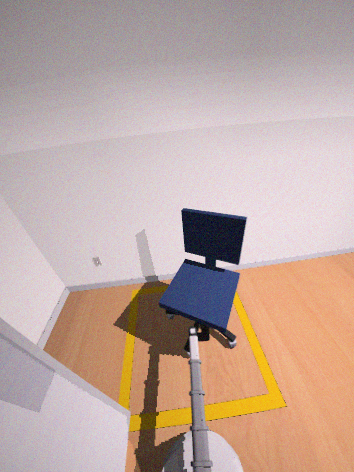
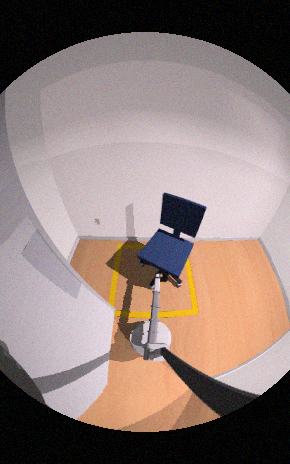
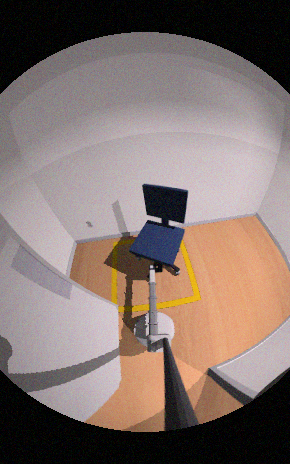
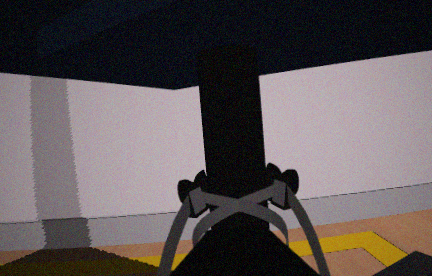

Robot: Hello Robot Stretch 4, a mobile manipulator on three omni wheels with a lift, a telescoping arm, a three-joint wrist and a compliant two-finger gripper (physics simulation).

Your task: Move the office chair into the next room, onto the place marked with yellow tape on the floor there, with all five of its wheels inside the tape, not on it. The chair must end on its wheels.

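Frame: origin at the robot's base, x down, y ahead, z right, level; metres.
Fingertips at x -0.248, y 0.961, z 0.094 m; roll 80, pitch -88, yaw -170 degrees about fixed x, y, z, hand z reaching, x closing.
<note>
Offsets run from my fingertips to a thing's top centre. "pt": to the spot under its first point.
The office chair @[pt dx -0.195, dy -0.086, dz -0.003 m] (image 1: pixel 202 292) (image 2: pixel 167 252) (image 3: pixel 159 242) has a blue seat and dark backrest and stands upright. The yellow tape (image 1: pixel 255 345) (image 2: pixel 193 295) (image 3: pixel 190 272) (image 4: pixel 340 241) forms a rectangle around the chair's base. One wheel @[pt dx +0.198, dy -0.282, dz +0.209 m] (image 1: pixel 232 342) shows at the right front, inside the tape; another part of the base shows near the arm. The rear wheels are hidden by the seat, so their place relative to the far tape cannot be told. My gripper (image 4: pixel 238 181) is shut on the chair's black column @[dx -0.115, dy -0.037, dz -0.002 m] (image 4: pixel 232 125), below the seat, one fingertip at each side.
The white back wall (image 1: pixel 125 200) stands close behind the chair. A white partition (image 1: pixel 65 425) (image 3: pixel 75 350) ends at the near left corner of the tape. My round base (image 1: pixel 225 450) (image 2: pixel 137 337) stands just outside the near tape strip. A low wall (image 3: pixel 260 372) is at the right.
</note>
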